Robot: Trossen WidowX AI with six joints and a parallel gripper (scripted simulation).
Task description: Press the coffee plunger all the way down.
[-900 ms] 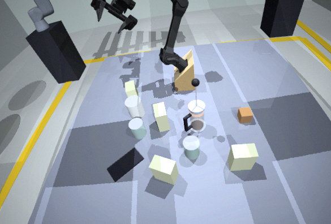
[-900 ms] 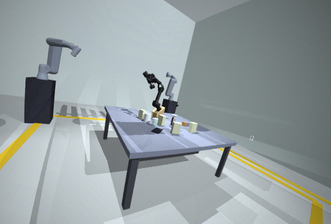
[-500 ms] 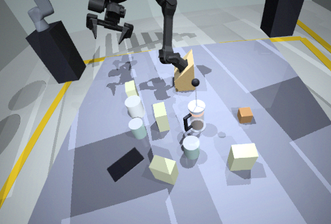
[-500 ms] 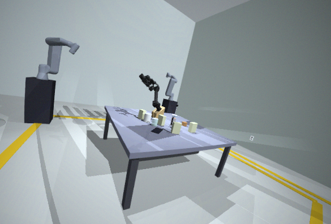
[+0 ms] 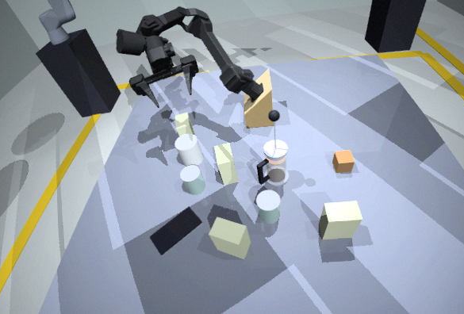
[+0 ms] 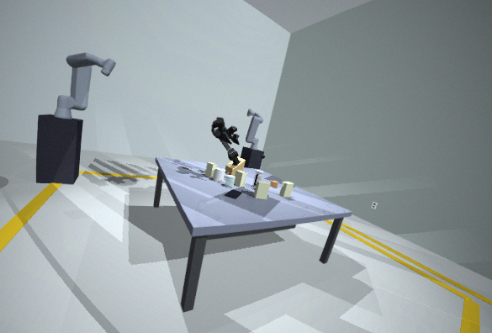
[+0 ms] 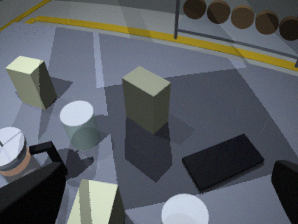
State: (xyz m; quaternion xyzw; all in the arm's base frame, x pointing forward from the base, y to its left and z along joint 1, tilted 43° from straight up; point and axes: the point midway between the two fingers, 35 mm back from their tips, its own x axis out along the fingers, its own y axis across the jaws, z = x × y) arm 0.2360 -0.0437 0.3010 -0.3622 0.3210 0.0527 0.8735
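Right now the coffee press is 24 cm to the left of my gripper tip, 18 cm below it and 6 cm ahead of it. The rest, counted from my gripper tip: flat black slab 31 cm below, 22 cm ahead, 7 cm to the right.
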